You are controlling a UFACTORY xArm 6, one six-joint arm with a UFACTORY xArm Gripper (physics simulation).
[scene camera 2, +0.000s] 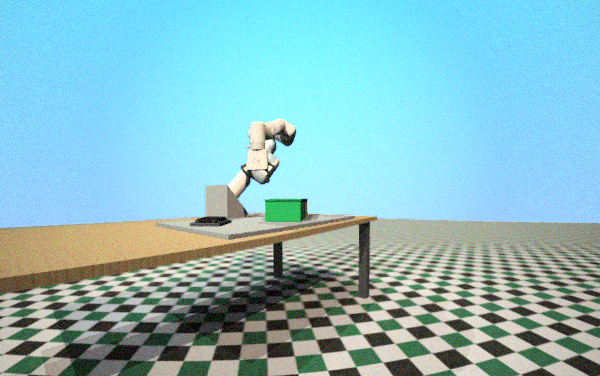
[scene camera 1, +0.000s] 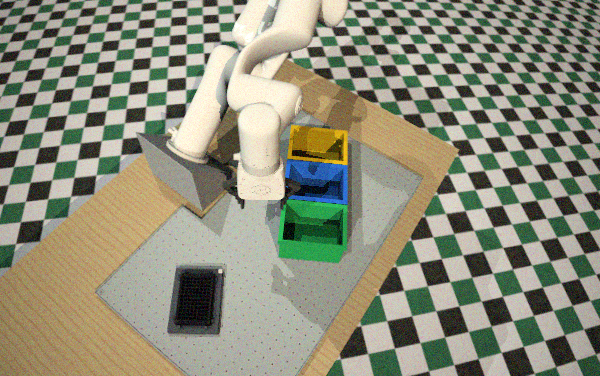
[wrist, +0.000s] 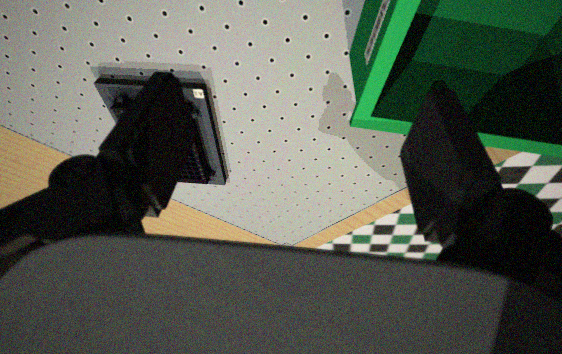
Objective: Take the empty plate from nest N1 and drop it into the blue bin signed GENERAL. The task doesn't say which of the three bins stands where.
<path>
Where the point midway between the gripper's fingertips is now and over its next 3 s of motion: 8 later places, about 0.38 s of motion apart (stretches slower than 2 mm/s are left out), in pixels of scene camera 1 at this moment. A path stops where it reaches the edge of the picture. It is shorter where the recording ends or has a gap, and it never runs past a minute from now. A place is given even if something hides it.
My gripper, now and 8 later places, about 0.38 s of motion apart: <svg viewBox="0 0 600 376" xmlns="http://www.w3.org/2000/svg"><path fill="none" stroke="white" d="M262 204L219 256L196 279L196 283L194 297L195 299L195 299L194 299L193 299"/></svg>
</path>
